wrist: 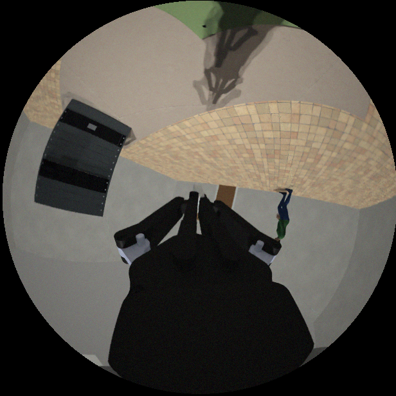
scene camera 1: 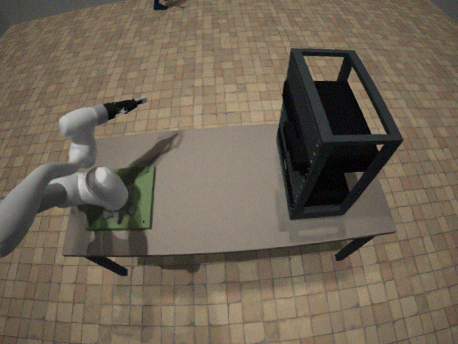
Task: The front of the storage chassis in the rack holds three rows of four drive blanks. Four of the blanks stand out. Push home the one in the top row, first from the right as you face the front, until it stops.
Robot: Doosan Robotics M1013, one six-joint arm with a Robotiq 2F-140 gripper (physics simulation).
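Seen in the pictures: gripper, fingertip midpoint: (scene camera 1: 145,99); arm's base at its link origin: (scene camera 1: 118,201).
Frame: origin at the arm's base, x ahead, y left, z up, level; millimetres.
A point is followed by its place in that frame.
The dark rack (scene camera 1: 310,95) @(z 598, x 889, y -78 mm) (wrist: 114,165) stands at the right end of the table in the scene view and at the left in the wrist view. Black boxes (scene camera 1: 342,110) @(z 444, x 1093, y -36 mm) sit inside it; which one is the storage chassis cannot be told. The drive blanks are too small and dark to make out in either view. My gripper (scene camera 1: 142,100) @(z 336, x 264, y 350 mm) (wrist: 196,191) is shut with nothing between its fingertips. It is raised over the far left part of the table, well apart from the rack, with its fingers toward the right in the scene view.
The table (scene camera 1: 215,190) @(z -30, x 521, y -30 mm) (wrist: 140,60) stretches between the arm's green base plate (scene camera 1: 145,200) @(z -3, x 152, y -22 mm) (wrist: 187,15) and the rack. The rack's open frame rises high above the table top. A figure in blue and green (wrist: 283,215) and a brown panel (wrist: 226,196) show far off in the wrist view.
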